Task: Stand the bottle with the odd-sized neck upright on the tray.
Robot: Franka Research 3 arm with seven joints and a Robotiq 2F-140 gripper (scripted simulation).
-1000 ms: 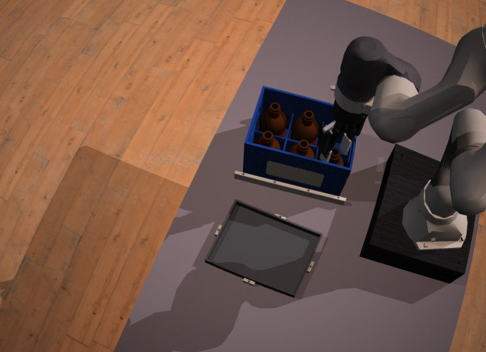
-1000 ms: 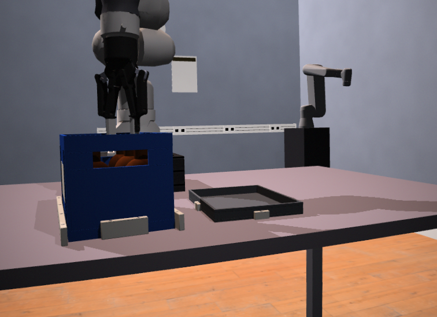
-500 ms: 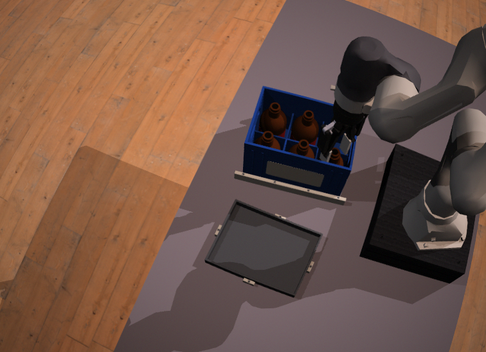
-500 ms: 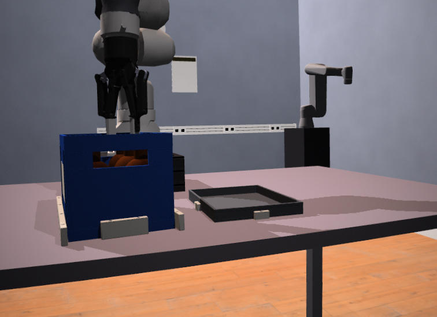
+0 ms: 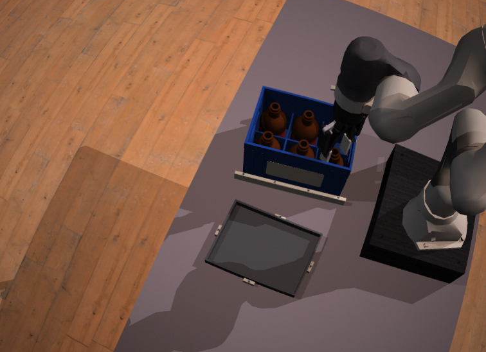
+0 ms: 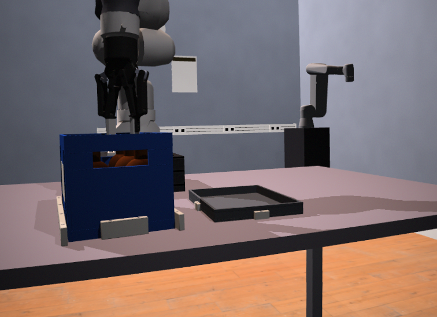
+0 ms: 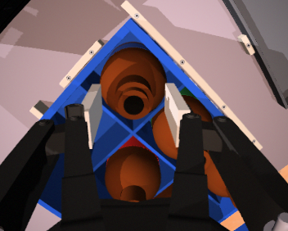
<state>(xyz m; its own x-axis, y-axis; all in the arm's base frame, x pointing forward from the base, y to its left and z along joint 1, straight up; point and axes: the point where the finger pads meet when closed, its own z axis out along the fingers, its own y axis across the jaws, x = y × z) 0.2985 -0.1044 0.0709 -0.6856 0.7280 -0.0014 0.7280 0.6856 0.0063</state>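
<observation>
The bottle lies 9 cm below my hand. From my hand the other things lie so: crate: 9 cm ahead, 5 cm to the right, 9 cm below; then dark tray: 12 cm ahead, 24 cm to the left, 16 cm below.
</observation>
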